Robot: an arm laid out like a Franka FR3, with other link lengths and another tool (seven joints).
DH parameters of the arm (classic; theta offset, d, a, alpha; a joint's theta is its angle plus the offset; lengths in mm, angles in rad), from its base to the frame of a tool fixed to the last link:
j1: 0 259.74 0 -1.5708
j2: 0 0 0 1.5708
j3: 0 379.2 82.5 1.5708
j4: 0 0 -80.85 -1.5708
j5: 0 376.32 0 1.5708
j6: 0 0 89.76 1.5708
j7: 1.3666 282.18 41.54 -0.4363
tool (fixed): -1.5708 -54.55 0 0
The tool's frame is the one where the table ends.
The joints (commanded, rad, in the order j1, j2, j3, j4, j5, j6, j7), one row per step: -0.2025 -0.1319 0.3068 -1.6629 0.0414 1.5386 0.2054; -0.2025 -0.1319 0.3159 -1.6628 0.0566 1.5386 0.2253; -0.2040 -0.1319 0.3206 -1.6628 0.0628 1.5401 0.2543; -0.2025 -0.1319 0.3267 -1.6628 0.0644 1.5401 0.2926; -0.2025 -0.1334 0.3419 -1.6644 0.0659 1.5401 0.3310; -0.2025 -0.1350 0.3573 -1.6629 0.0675 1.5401 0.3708; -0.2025 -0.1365 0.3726 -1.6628 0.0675 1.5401 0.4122; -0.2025 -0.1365 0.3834 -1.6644 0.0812 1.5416 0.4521; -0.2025 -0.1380 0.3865 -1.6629 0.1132 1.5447 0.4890; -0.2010 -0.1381 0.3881 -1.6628 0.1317 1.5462 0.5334; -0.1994 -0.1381 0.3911 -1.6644 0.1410 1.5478 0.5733; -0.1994 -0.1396 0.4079 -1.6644 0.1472 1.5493 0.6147; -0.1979 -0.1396 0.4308 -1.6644 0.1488 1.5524 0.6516; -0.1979 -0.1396 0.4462 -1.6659 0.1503 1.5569 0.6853
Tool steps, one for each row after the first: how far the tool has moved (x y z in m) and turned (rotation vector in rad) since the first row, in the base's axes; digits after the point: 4 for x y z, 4 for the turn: -0.0014 0.0080 -0.0007 0.0139 0.0019 -0.0104; -0.0024 0.0105 -0.0009 0.0197 0.0017 -0.0360; -0.0043 0.0141 -0.0011 0.0205 0.0026 -0.0667; -0.0072 0.0217 -0.0015 0.0194 0.0039 -0.0901; -0.0098 0.0296 -0.0004 0.0190 0.0020 -0.1145; -0.0128 0.0370 0.0000 0.0168 0.0013 -0.1407; -0.0156 0.0451 -0.0014 0.0285 0.0056 -0.1696; -0.0182 0.0538 -0.0009 0.0600 0.0094 -0.2022; -0.0209 0.0590 -0.0013 0.0778 0.0149 -0.2430; -0.0233 0.0629 -0.0023 0.0859 0.0198 -0.2782; -0.0270 0.0727 -0.0021 0.0894 0.0217 -0.3027; -0.0306 0.0853 -0.0025 0.0883 0.0223 -0.3156; -0.0331 0.0933 -0.0033 0.0882 0.0224 -0.3344
